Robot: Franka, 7 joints.
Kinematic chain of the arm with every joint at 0, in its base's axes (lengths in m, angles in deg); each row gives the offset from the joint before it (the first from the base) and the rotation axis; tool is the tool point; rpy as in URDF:
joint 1: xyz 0 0 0.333 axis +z
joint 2: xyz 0 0 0 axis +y
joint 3: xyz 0 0 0.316 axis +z
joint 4: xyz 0.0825 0 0 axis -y
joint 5: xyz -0.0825 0 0.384 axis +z
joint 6: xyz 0 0 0 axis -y
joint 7: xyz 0.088 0 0 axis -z
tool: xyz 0 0 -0.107 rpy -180 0 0
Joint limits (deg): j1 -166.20..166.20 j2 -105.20..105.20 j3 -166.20..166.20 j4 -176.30..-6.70 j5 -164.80..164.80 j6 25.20..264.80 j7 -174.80..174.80
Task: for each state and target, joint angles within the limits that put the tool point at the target. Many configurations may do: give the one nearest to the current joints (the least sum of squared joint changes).
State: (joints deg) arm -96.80 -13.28 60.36 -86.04 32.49 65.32 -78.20
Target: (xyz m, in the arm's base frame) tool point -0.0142 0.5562 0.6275
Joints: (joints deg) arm -37.03 -30.55 97.04 -69.98 42.76 50.81 -78.20
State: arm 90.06 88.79 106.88 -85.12 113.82 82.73 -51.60
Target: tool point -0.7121 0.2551 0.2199
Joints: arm 115.99 105.20 84.27 -76.98 119.55 95.44 -51.60
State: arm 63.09 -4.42 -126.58 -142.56 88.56 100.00 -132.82
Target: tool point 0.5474 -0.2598 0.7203
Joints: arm 83.90 -6.67 -111.33 -90.07 98.84 112.33 -132.82
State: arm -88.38 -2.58 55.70 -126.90 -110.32 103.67 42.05
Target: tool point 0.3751 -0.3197 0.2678
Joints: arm -86.63 12.51 54.07 -138.93 -109.12 106.97 42.05
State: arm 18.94 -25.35 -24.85 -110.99 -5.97 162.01 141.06
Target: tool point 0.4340 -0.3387 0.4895
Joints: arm 4.90 -8.72 -41.89 -128.01 -4.87 157.02 141.06
